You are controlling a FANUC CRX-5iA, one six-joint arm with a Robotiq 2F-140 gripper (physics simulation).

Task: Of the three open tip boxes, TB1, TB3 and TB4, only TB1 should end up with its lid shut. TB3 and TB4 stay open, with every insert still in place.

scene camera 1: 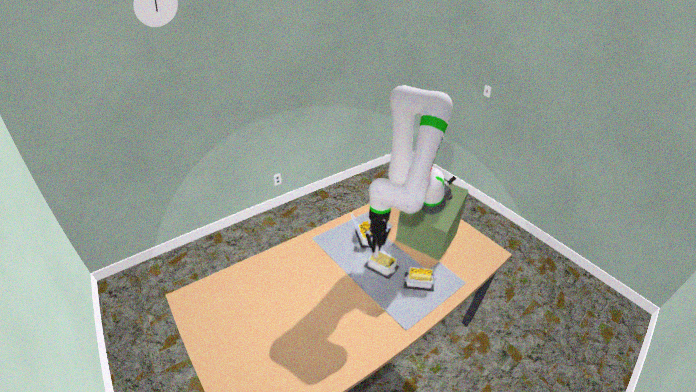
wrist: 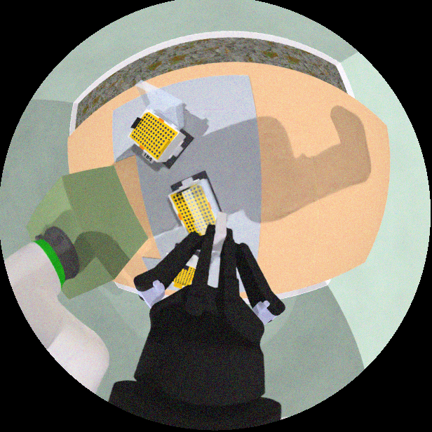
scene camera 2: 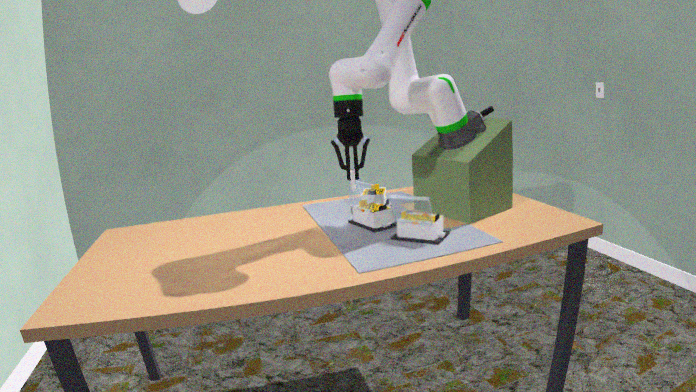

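Seen in the pictures: gripper, between the fingertips: [scene camera 1: 375, 256] [scene camera 2: 353, 190]; arm's base, origin of its link: [scene camera 1: 432, 202] [scene camera 2: 458, 138].
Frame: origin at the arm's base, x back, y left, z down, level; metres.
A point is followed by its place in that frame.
Three white tip boxes with yellow inserts stand on dark bases. TB4 [scene camera 1: 420, 278] {x -0.305, y 0.301, z 0.139 m} [scene camera 2: 420, 226] {x -0.256, y 0.290, z 0.214 m} [wrist: 155, 136], labelled in the wrist view, has its clear lid [wrist: 162, 102] raised. The middle box [scene camera 1: 382, 263] {x -0.387, y 0.106, z 0.168 m} [scene camera 2: 372, 216] {x -0.365, y 0.126, z 0.215 m} [wrist: 194, 207] has pale glare across its insert; its lid angle is unclear. The back box [scene camera 1: 364, 233] [scene camera 2: 374, 195] {x -0.358, y 0.129, z 0.145 m} [wrist: 185, 276] is partly hidden by the gripper, and a clear lid stands at its side. I cannot read which of these two is TB1. My gripper [scene camera 1: 376, 249] {x -0.410, y 0.072, z 0.135 m} [scene camera 2: 353, 176] [wrist: 219, 219] is shut on a thin pale bar [scene camera 2: 353, 185] [wrist: 214, 276], close above the middle box's edge.
A grey-blue mat [scene camera 1: 407, 315] {x -0.419, y 0.383, z 0.262 m} [scene camera 2: 370, 262] {x -0.432, y 0.392, z 0.262 m} [wrist: 230, 95] lies under the boxes on a wooden table [scene camera 1: 240, 295] {x -1.073, y -0.106, z 0.265 m} [scene camera 2: 115, 260] {x -1.245, y 0.152, z 0.265 m} [wrist: 320, 200]. The green arm pedestal [scene camera 1: 430, 232] {x -0.083, y 0.104, z 0.101 m} [scene camera 2: 487, 175] {x 0.044, y 0.148, z 0.115 m} [wrist: 100, 200] stands beside the mat. The arm casts a long shadow.
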